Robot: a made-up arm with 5 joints. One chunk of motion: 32 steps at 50 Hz.
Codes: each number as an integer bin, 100 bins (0 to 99) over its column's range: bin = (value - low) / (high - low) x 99, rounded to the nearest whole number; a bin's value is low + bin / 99 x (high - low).
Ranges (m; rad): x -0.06..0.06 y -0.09..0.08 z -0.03..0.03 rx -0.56..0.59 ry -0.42..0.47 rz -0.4..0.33
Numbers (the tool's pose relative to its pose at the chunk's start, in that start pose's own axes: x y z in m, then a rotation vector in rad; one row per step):
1: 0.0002 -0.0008 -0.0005 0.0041 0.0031 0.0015
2: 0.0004 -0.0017 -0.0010 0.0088 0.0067 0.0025
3: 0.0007 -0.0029 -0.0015 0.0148 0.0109 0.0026
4: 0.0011 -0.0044 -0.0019 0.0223 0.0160 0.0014
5: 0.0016 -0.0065 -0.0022 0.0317 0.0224 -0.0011
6: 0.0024 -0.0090 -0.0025 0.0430 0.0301 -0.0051
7: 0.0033 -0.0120 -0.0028 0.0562 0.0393 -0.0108
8: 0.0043 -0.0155 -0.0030 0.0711 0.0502 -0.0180
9: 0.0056 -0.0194 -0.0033 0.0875 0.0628 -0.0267
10: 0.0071 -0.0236 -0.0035 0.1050 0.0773 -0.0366
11: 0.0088 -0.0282 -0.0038 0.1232 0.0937 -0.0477
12: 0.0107 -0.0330 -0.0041 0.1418 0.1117 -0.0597
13: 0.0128 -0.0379 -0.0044 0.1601 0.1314 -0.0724
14: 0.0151 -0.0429 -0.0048 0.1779 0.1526 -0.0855
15: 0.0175 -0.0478 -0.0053 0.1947 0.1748 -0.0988
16: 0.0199 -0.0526 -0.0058 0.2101 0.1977 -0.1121
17: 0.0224 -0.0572 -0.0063 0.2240 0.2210 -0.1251
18: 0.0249 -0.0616 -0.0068 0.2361 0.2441 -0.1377
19: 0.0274 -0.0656 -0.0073 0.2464 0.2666 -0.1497
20: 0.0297 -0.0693 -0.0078 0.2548 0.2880 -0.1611
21: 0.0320 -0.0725 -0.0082 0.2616 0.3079 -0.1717
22: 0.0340 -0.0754 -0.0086 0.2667 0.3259 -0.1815
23: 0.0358 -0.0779 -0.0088 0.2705 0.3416 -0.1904
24: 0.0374 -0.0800 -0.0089 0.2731 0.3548 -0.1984
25: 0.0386 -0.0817 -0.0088 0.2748 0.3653 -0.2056
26: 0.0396 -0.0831 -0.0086 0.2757 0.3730 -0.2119
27: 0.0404 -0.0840 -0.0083 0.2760 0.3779 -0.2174
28: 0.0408 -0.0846 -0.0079 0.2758 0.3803 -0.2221
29: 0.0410 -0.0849 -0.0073 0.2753 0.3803 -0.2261
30: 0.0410 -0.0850 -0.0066 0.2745 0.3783 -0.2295
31: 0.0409 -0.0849 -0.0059 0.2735 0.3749 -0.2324
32: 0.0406 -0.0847 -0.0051 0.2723 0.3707 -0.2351
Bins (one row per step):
1: 50 52 49 49 47 54
2: 50 51 48 49 47 55
3: 50 51 47 49 48 55
4: 50 50 46 50 48 54
5: 51 49 46 51 49 54
6: 51 47 45 52 50 54
7: 52 45 45 53 51 53
8: 53 43 45 54 52 52
9: 54 41 44 56 54 51
10: 55 39 44 57 55 49
11: 57 36 43 59 57 48
12: 58 33 43 60 59 46
13: 60 30 42 62 61 44
14: 62 27 42 64 64 43
15: 64 25 41 65 66 41
16: 66 22 40 66 69 39
17: 68 19 39 67 71 37
18: 70 17 38 69 74 36
19: 72 14 37 69 76 34
20: 74 12 37 70 79 32
21: 76 10 36 71 81 31
22: 78 9 35 71 83 30
23: 79 7 35 71 85 28
24: 80 6 35 72 86 27
25: 81 5 35 72 87 26
26: 82 4 35 72 88 26
27: 83 3 36 72 89 25
28: 83 3 36 72 89 24
29: 83 3 37 72 89 24
30: 83 3 39 72 89 23
31: 83 3 40 72 88 23
32: 83 3 41 72 88 22

